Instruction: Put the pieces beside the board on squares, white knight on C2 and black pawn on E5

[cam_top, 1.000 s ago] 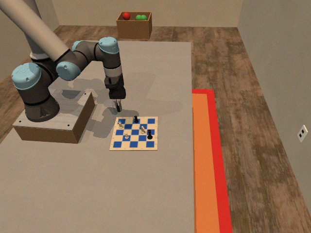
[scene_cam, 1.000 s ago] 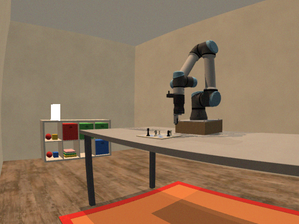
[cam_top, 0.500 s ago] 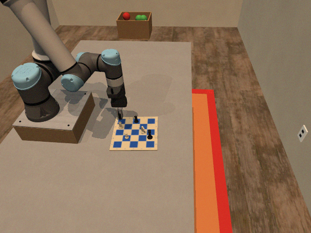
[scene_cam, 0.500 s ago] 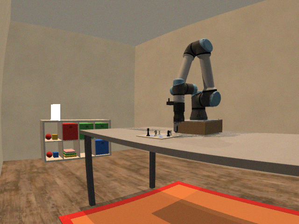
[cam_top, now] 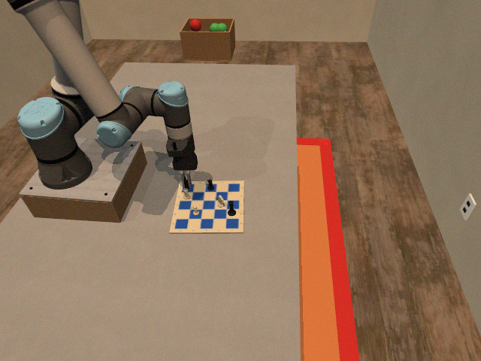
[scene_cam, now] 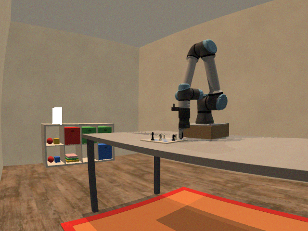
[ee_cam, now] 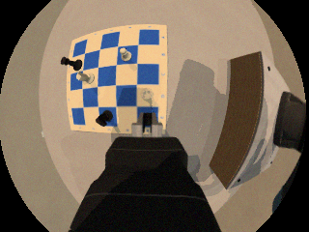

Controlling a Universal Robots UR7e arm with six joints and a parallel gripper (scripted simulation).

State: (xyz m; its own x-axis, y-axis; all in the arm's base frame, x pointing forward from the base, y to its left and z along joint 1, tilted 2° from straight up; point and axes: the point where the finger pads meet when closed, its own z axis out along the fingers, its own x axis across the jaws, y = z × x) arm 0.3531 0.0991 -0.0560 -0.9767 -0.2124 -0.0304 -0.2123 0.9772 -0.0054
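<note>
The black pawn lies 1 cm below my hand. Round my hand: white knight (13 cm ahead, 5 cm to the right, 1 cm below); white pawn (6 cm ahead, 10 cm to the right, 2 cm below); chessboard (9 cm ahead, 6 cm to the right, 3 cm below).
</note>
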